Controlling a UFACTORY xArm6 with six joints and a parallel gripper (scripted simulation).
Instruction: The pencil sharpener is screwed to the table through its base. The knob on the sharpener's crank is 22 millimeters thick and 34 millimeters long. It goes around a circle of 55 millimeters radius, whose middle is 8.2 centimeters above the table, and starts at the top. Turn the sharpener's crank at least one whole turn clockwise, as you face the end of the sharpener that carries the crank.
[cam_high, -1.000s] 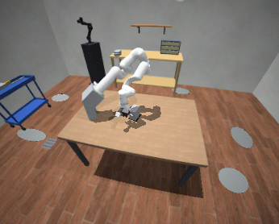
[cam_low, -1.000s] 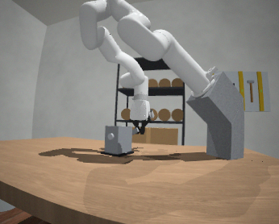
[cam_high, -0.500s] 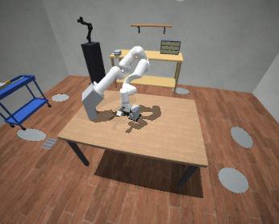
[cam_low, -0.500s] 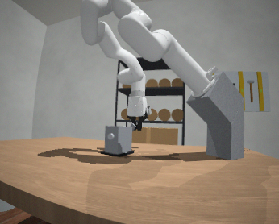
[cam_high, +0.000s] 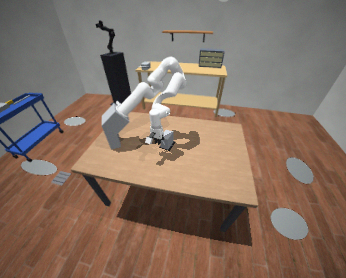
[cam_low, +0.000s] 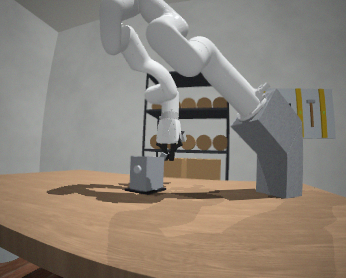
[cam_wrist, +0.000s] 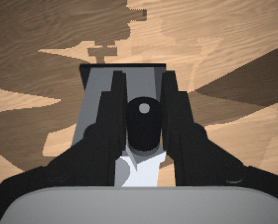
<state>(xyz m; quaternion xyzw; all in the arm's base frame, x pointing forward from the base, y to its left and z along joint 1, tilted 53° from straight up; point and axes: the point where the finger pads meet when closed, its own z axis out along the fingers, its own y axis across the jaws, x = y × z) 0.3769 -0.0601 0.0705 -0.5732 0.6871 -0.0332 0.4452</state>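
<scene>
My hand is 20 mm to the right of the crank knob.
</scene>
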